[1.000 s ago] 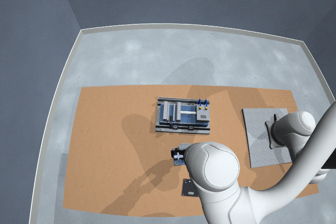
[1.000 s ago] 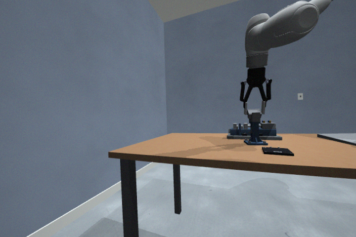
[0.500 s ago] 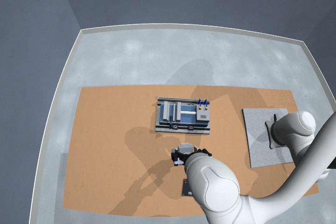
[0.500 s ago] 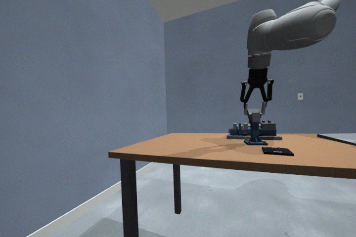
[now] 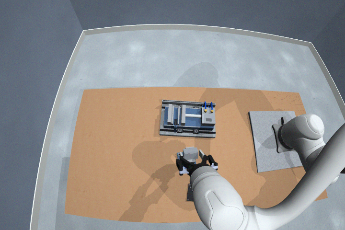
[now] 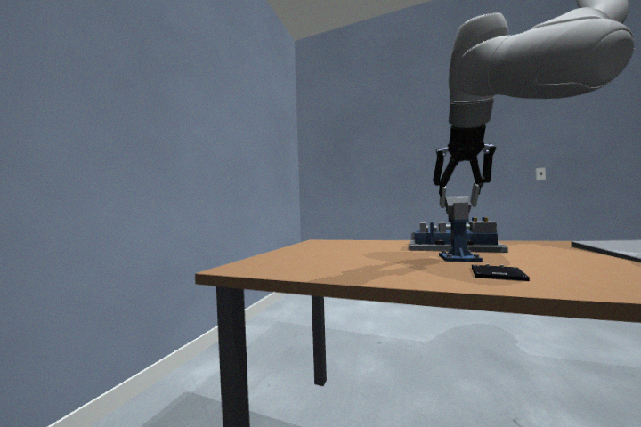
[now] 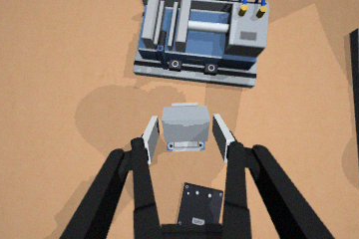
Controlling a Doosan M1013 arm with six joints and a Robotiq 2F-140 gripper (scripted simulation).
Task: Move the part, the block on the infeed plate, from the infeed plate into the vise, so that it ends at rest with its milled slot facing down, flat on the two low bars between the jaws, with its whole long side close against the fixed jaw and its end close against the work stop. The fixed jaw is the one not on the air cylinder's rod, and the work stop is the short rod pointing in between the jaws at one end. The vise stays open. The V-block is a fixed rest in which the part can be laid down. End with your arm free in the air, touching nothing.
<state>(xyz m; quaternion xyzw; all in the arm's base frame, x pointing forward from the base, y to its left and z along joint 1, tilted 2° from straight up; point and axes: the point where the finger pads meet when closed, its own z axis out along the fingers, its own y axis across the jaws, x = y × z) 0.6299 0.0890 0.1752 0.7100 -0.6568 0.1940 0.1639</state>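
Now: hand 30 mm above the part and 20 mm to the left of it. The rest, counted from my hand: work stop: 190 mm to the right, 90 mm below, 60 mm ahead; V-block post: 120 mm below, 10 mm to the right; black infeed plate: 170 mm below, 160 mm to the left, 40 mm behind.
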